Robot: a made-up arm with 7 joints. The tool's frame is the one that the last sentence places.
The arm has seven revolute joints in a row. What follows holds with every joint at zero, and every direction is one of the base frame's.
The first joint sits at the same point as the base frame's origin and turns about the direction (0, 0.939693, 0.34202), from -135.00 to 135.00 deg.
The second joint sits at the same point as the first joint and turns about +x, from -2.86 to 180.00 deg.
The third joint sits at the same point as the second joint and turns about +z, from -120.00 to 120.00 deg.
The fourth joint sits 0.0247 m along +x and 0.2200 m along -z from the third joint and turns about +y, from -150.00 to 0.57 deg.
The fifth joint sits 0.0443 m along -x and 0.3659 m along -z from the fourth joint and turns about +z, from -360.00 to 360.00 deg.
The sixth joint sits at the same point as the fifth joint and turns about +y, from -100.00 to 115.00 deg.
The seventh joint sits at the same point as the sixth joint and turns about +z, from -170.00 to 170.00 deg.
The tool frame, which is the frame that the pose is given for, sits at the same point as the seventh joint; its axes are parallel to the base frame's.
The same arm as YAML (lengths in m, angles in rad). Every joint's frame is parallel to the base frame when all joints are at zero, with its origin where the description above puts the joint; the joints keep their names.
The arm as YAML. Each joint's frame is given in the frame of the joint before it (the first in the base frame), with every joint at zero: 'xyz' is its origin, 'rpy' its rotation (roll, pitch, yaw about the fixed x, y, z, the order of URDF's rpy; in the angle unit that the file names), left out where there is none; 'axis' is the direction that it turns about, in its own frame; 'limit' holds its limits. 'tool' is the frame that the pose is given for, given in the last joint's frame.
units:
  length: m
  angle: rad
joints:
  - name: joint 1
    type: revolute
    origin:
      xyz: [0.0, 0.0, 0.0]
    axis: [0.0, 0.9397, 0.342]
    limit:
      lower: -2.3562
      upper: 2.3562
  - name: joint 2
    type: revolute
    origin:
      xyz: [0.0, 0.0, 0.0]
    axis: "+x"
    limit:
      lower: -0.0499
      upper: 3.1416
  - name: joint 3
    type: revolute
    origin:
      xyz: [0.0, 0.0, 0.0]
    axis: "+z"
    limit:
      lower: -2.0944
      upper: 2.0944
  - name: joint 4
    type: revolute
    origin:
      xyz: [0.0247, 0.0, -0.22]
    axis: "+y"
    limit:
      lower: -2.618
      upper: 0.0099
  - name: joint 5
    type: revolute
    origin:
      xyz: [-0.0443, 0.0, -0.3659]
    axis: "+z"
    limit:
      lower: -6.2832
      upper: 6.2832
  - name: joint 6
    type: revolute
    origin:
      xyz: [0.0, 0.0, 0.0]
    axis: "+y"
    limit:
      lower: -1.7453
      upper: 2.0071
  - name: joint 7
    type: revolute
    origin:
      xyz: [0.0, 0.0, 0.0]
    axis: "+z"
    limit:
      lower: -2.9671
      upper: 2.9671
tool:
  origin:
    xyz: [0.0, 0.0, 0.0]

